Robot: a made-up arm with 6 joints.
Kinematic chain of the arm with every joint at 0, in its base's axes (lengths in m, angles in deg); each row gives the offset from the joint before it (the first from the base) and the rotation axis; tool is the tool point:
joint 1: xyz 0 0 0.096 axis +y
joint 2: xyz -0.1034 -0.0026 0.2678 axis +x
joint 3: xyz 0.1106 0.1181 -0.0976 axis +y
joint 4: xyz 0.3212 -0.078 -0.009 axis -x
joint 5: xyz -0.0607 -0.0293 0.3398 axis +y
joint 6: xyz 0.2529 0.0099 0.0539 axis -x
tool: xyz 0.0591 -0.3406 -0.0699
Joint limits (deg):
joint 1: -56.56..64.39
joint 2: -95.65..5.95
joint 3: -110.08..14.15
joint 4: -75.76..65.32
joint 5: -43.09..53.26
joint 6: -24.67..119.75
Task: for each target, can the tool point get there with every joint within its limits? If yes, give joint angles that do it. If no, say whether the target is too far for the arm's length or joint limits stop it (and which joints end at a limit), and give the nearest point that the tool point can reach.
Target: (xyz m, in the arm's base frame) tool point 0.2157 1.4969 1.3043
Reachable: no: too far | nearest point 0.1328 0.7596 0.8399 | short by 0.875 m
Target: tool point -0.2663 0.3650 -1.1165
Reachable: no: joint limits stop it (at a limit: joint 1, joint 3) | nearest point -0.2445 0.2407 -0.6456 | short by 0.488 m
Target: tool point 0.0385 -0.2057 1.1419
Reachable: yes | joints -20.98 -35.85 -33.02 -51.08 10.82 71.31
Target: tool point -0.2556 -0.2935 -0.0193
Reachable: no: joint limits stop it (at a limit: joint 1, joint 2, joint 3, joint 5, joint 6) | nearest point -0.4733 -0.2242 0.1023 | short by 0.259 m
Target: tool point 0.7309 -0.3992 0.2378
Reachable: yes | joints 26.70 -3.94 -24.38 -42.47 39.50 38.70
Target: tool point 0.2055 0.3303 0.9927
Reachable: yes | joints -9.57 -63.28 -52.03 -44.21 42.76 71.15
